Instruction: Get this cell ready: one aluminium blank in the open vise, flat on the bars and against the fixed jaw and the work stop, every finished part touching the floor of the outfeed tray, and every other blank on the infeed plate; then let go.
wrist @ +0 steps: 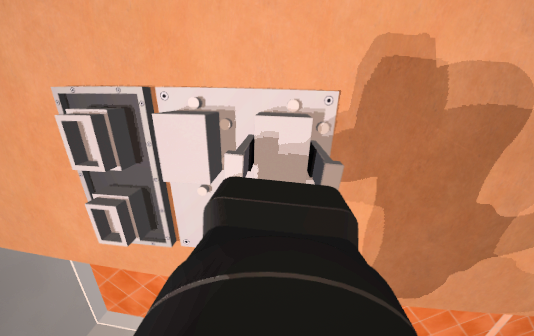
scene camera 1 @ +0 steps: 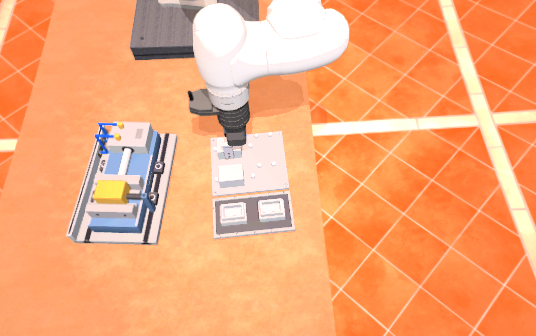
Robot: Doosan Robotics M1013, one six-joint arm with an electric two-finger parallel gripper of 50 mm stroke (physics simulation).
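Frame: origin at the arm's base, x left, y back, z up, level; centimetres.
Seen in the pictures: gripper, fingertip midpoint: [wrist: 281, 149] [scene camera 1: 229, 148].
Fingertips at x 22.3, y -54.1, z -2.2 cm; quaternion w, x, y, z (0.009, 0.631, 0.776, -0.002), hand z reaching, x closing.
Note:
Pixels of each thing's middle, then the offset from my fingertips to it.
- aluminium blank, body centre: [wrist: 281, 149] [scene camera 1: 229, 147] dz +0.4, dx -0.1, dy +0.0 cm
- infeed plate, body centre: [wrist: 245, 182] [scene camera 1: 248, 162] dz -1.8, dx +5.2, dy -2.4 cm
- second blank, body centre: [wrist: 191, 145] [scene camera 1: 231, 176] dz +0.4, dx +2.1, dy -8.0 cm
- vise, body centre: [scene camera 1: 124, 177] dz +2.7, dx -22.7, dy -13.2 cm
- yellow block, body centre: [scene camera 1: 112, 193] dz +7.6, dx -21.5, dy -19.8 cm
- work stop's dark rod, body centre: [scene camera 1: 134, 196] dz +6.8, dx -16.8, dy -19.6 cm
My gripper [scene camera 1: 231, 150] [wrist: 281, 149] is shut on an aluminium blank [scene camera 1: 238, 153] [wrist: 283, 142] at the far end of the infeed plate [scene camera 1: 276, 150] [wrist: 250, 102]. The blank is upright and appears to rest there. A second blank [scene camera 1: 231, 173] [wrist: 181, 145] stands beside it on the plate. Two finished parts with hollow tops, one [scene camera 1: 234, 221] [wrist: 96, 142] and another [scene camera 1: 272, 216] [wrist: 116, 220], sit apart in the outfeed tray [scene camera 1: 255, 233] [wrist: 95, 90]. The vise [scene camera 1: 117, 223] at left holds a yellow block [scene camera 1: 111, 191] between its jaws; the work stop's dark rod [scene camera 1: 135, 196] points at it.
Small white pins, including one [scene camera 1: 273, 163] [wrist: 294, 105], stand on the infeed plate. Blue hoses with yellow nozzles [scene camera 1: 117, 136] rise at the vise's far left. A dark ribbed base [scene camera 1: 162, 30] stands at the back. The table's right edge is beyond the plate and tray.

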